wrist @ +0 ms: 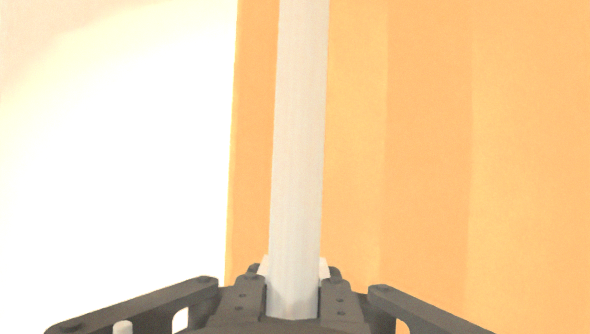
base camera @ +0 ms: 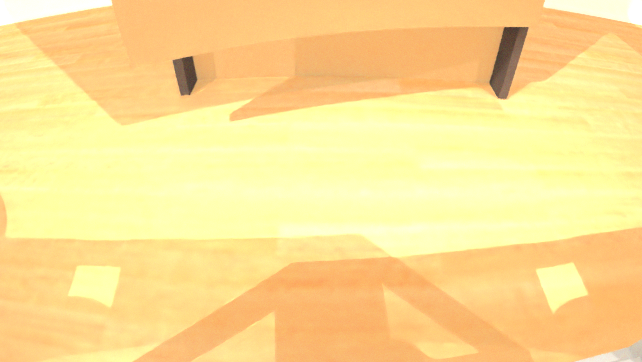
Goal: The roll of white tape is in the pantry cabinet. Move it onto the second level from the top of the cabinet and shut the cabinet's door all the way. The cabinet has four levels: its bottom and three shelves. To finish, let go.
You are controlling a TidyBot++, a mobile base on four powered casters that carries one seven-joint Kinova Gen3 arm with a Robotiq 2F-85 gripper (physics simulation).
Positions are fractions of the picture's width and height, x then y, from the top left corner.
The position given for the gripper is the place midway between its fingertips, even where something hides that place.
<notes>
In view: the gripper (wrist: 0.50,0.82) and a pantry cabinet (base camera: 0.74,0.13).
The pantry cabinet also shows in the wrist view (wrist: 0.73,0.46).
</notes>
